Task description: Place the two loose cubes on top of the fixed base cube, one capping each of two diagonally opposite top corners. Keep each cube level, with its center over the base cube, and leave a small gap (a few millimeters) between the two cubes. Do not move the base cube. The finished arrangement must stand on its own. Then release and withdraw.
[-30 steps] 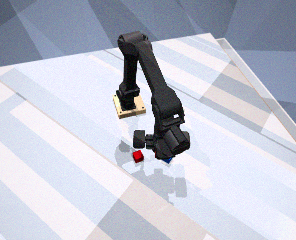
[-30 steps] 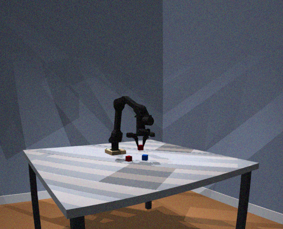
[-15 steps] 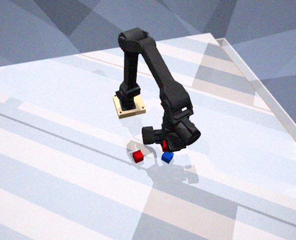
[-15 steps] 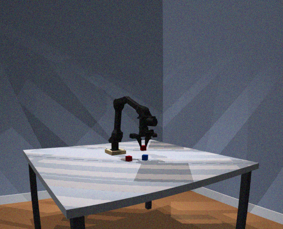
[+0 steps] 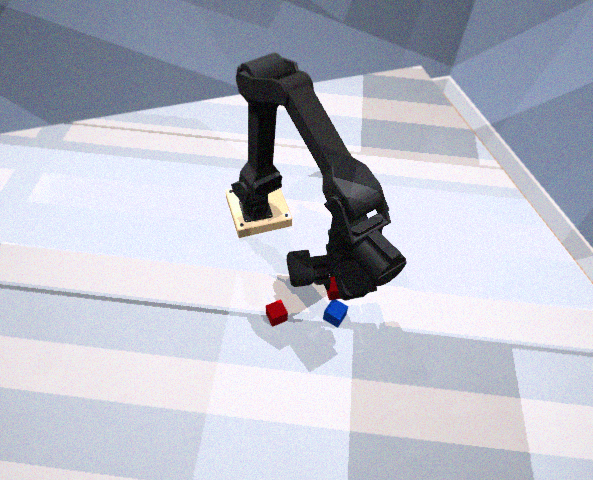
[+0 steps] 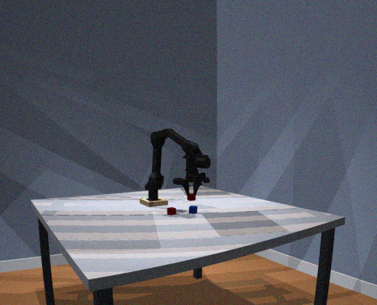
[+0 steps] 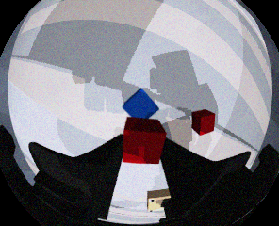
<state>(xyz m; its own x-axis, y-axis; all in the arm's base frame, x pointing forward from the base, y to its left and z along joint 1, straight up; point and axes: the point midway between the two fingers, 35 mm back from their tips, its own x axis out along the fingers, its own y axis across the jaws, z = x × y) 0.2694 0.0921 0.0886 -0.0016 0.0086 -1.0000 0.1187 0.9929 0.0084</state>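
Right now the blue cube is 20 mm ahead of my gripper tip and 70 mm below it. From my gripper tip the other things lie so: red cube (right at my gripper tip).
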